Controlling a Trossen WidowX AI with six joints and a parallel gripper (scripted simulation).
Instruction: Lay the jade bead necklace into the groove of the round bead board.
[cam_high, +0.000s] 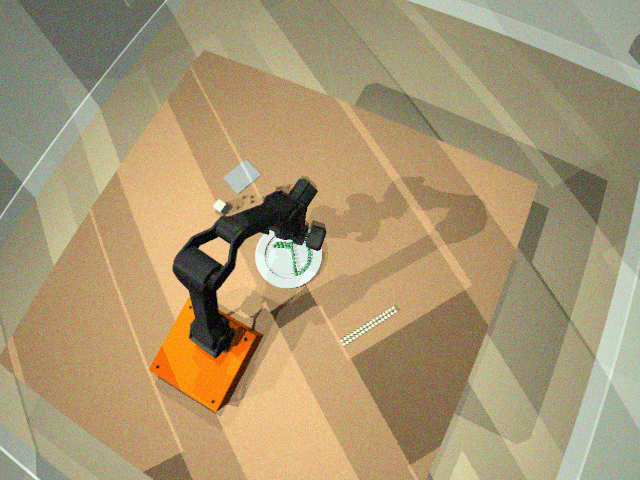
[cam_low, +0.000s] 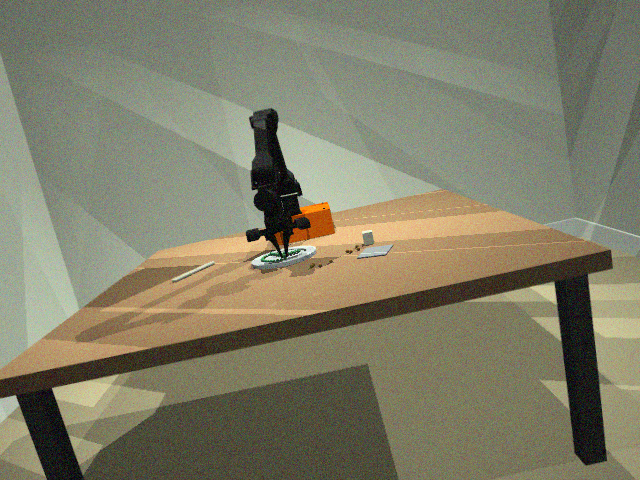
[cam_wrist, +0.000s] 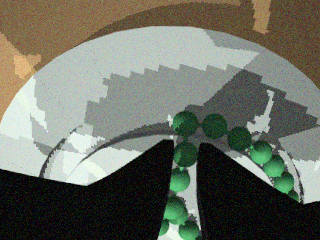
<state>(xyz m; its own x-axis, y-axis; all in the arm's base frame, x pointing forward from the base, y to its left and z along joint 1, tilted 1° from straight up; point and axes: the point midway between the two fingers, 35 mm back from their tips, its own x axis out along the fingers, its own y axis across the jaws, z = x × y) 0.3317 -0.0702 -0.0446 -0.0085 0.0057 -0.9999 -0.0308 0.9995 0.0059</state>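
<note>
My gripper tip is now 5 cm past the round bead board and 1 cm above it. Round my gripper tip: grey flat plate (24 cm to the left, 14 cm ahead, 1 cm below); then small white cube (25 cm to the left, 1 cm ahead).
</note>
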